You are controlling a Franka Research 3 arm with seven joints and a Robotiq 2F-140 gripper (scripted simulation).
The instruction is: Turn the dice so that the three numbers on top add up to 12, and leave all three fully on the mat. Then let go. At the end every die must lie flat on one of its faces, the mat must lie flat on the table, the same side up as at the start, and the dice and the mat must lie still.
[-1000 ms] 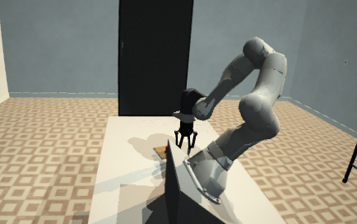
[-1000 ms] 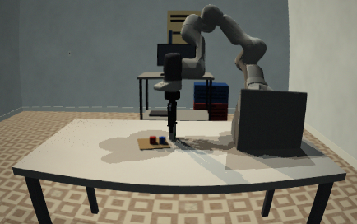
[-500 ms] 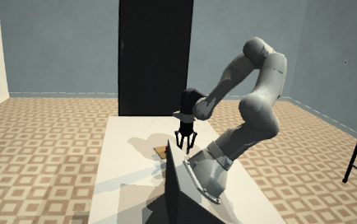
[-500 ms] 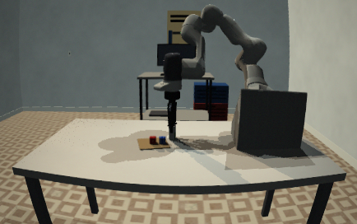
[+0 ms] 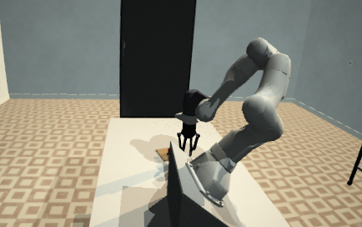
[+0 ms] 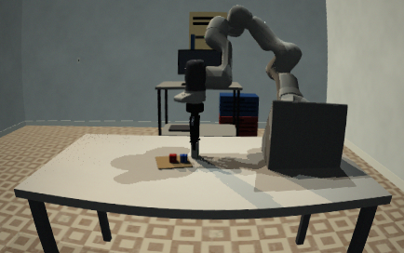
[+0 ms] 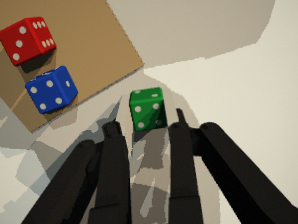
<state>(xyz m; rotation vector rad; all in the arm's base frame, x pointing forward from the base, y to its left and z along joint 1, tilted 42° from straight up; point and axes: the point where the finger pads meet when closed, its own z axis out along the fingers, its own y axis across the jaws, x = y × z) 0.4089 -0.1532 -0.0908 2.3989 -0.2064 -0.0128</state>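
Now: the blue die 7 cm to the left of my hand, 5 cm ahead of it and 2 cm below it. The rest, counted from my hand: red die 9 cm ahead, 8 cm to the left, 2 cm below; green die 2 cm below; tan mat 9 cm ahead, 8 cm to the left, 4 cm below.
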